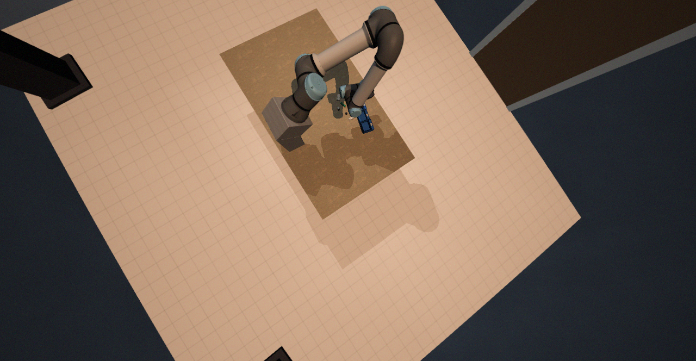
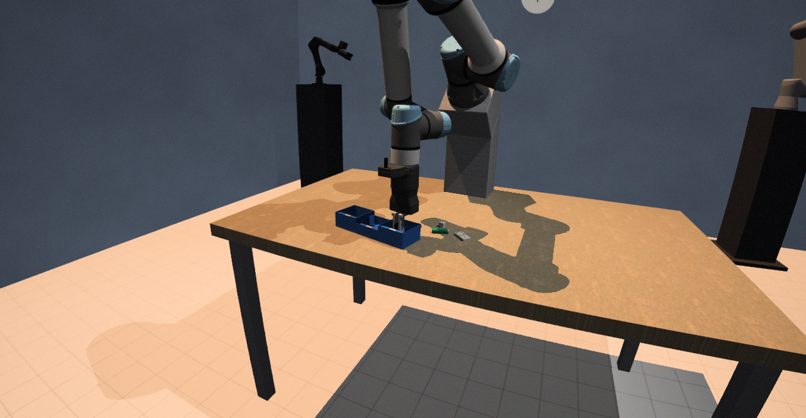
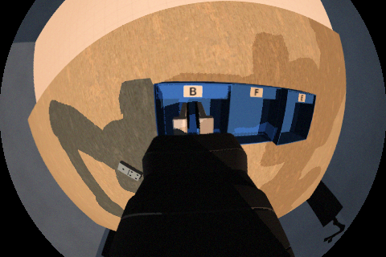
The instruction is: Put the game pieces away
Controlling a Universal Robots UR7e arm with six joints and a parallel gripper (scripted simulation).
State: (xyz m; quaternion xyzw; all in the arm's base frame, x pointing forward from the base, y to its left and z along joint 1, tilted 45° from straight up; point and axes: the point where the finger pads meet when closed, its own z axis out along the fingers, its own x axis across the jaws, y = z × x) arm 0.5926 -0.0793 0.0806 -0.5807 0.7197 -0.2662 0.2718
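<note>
Now: the pale domino-like tile 160 mm to the left of my hand, 90 mm behind it and 30 mm below it. From my hand the other things lie so: blue bin 80 mm to the right, 30 mm behind, 10 mm below; then black piece 120 mm behind, 30 mm below, 20 mm to the left; then pale flat block 110 mm behind, 30 mm to the right, 30 mm below.
</note>
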